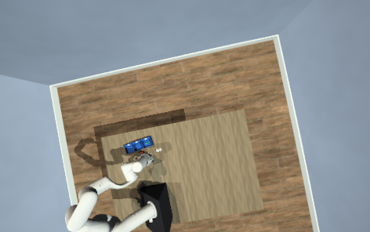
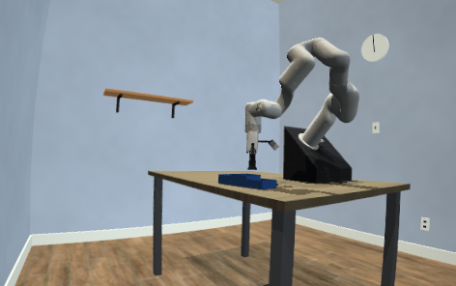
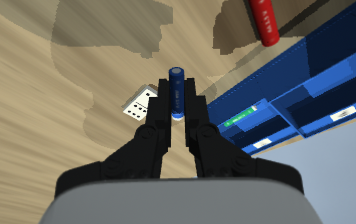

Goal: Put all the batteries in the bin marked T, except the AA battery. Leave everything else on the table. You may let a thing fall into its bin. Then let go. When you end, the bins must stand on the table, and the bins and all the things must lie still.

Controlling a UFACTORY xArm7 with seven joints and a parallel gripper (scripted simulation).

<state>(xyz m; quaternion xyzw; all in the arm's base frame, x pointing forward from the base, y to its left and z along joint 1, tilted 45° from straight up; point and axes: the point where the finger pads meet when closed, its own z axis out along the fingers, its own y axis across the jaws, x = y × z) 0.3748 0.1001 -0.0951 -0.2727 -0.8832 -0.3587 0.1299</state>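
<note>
My gripper is now 110 mm short of the small green battery, 20 mm to the right of it and 70 mm above it. Also, from my hand: red battery 10 mm ahead, 80 mm to the left, 70 mm below; then small blue battery 20 mm below; then white domino 30 mm ahead, 70 mm to the right, 80 mm below.
</note>
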